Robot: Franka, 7 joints.
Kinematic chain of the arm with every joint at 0, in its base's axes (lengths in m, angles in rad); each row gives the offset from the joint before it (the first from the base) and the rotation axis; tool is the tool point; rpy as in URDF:
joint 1: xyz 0 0 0.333 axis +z
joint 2: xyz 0 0 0 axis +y
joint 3: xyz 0 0 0.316 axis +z
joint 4: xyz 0.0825 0 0 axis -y
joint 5: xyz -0.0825 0 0.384 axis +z
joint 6: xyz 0 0 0 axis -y
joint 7: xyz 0.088 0 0 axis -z
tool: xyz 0 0 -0.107 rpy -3.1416 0 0
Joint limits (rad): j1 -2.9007..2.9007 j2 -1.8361..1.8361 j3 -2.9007..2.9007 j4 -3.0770..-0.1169 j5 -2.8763..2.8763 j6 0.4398..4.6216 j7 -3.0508..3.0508
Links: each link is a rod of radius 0.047 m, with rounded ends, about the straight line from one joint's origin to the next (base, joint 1, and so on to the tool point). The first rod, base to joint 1, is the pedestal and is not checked.
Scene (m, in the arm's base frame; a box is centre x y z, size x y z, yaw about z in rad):
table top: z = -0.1
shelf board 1: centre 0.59 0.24 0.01 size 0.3 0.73 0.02 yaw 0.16
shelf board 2: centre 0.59 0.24 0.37 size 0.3 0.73 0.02 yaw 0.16
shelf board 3: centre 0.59 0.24 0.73 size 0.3 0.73 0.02 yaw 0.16
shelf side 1: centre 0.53 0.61 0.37 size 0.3 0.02 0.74 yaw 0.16
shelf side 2: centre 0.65 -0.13 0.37 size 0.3 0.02 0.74 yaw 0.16
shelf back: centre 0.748 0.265 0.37 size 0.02 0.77 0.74 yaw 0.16
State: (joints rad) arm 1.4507 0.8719 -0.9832 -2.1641 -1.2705 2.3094 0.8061
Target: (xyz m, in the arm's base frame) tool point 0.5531 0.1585 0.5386
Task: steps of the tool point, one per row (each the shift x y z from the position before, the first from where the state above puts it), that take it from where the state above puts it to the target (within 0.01 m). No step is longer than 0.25 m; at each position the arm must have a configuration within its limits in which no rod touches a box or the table.
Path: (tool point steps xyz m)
1: -0.0342 -0.1656 0.0326
2: -0.0780 -0.1239 0.0719
3: -0.1131 -0.0711 0.0734
4: -0.1300 -0.0243 0.0406
5: 0.1466 0.1191 0.0673
6: 0.0494 0.1928 0.0875
7: 0.1155 0.0258 -0.0128
8: 0.0952 0.0082 0.0128

